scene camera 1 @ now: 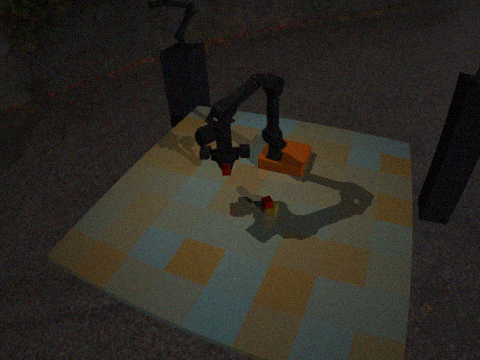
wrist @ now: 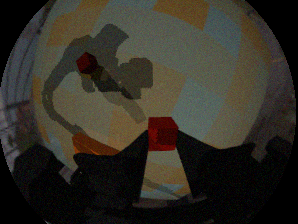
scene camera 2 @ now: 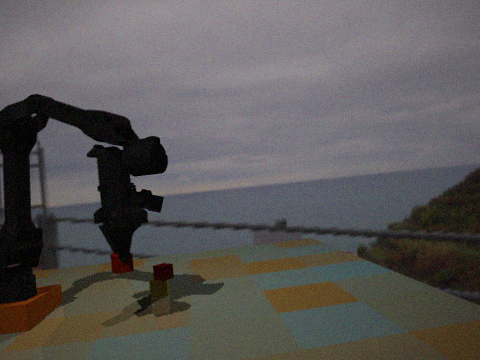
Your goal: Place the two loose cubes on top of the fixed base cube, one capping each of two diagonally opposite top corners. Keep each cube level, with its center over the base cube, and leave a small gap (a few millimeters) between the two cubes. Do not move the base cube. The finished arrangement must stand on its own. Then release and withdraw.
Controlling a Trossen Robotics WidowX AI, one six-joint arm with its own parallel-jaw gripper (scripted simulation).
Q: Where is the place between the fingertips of my gripper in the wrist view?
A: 161, 132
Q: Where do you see a red cube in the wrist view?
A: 163, 131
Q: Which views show my gripper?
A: Scene camera 1, the wrist view and scene camera 2: all of them.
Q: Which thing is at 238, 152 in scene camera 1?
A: My gripper.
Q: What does my gripper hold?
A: A red cube.
